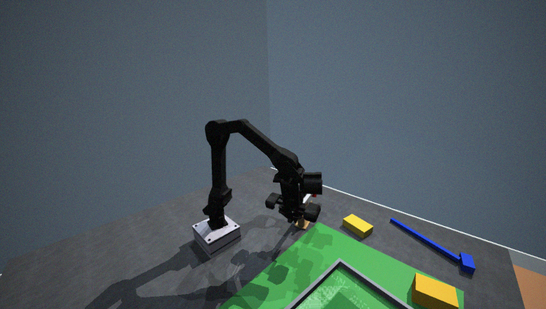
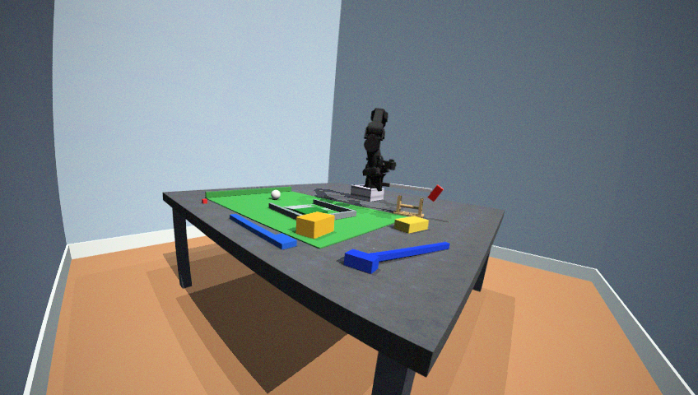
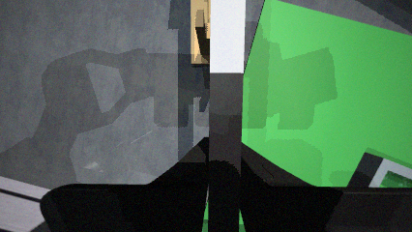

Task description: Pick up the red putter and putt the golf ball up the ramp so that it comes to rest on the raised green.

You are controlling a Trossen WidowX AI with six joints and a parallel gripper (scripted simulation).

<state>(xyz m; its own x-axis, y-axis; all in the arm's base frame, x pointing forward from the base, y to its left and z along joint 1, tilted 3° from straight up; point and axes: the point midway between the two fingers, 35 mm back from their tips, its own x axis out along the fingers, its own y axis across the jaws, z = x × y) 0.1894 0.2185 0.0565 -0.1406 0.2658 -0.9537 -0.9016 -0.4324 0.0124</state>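
The wooden rack is 120 mm to the left of my gripper tip, 60 mm behind it and 50 mm below it. The rest, counted from my gripper tip: white golf ball (350 mm to the right, 310 mm ahead, 60 mm below); then blue putter (380 mm to the left, 330 mm ahead, 70 mm below).
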